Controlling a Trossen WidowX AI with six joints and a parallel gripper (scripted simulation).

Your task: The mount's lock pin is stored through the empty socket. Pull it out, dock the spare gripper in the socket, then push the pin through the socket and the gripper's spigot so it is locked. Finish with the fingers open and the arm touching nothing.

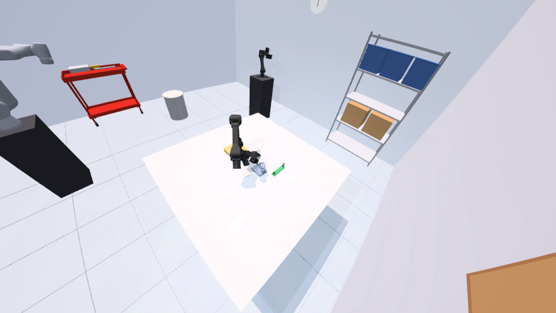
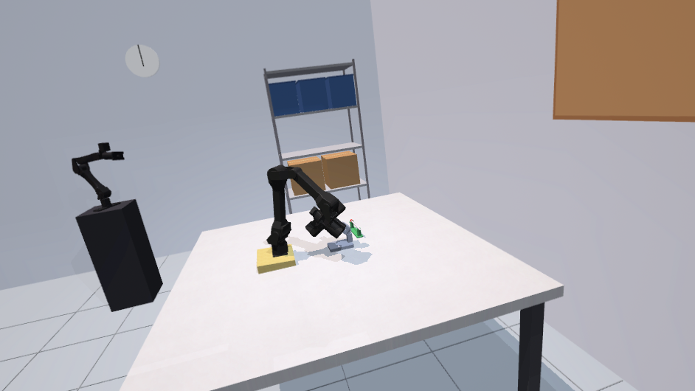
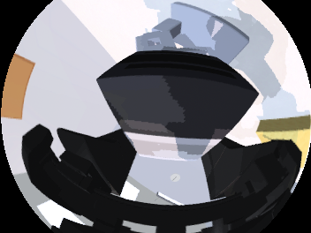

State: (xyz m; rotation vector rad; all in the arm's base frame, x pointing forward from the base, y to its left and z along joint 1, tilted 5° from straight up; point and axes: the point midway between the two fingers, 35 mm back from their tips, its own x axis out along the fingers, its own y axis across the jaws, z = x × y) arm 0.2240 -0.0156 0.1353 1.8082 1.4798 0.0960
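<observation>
My gripper tip is now 20 mm to the left of the spare gripper. From my gripper tip the other things lie so: green cradle (150 mm ahead, 120 mm below, 100 mm to the left); then grey mount (90 mm below, 50 mm ahead, 10 mm to the right).
</observation>
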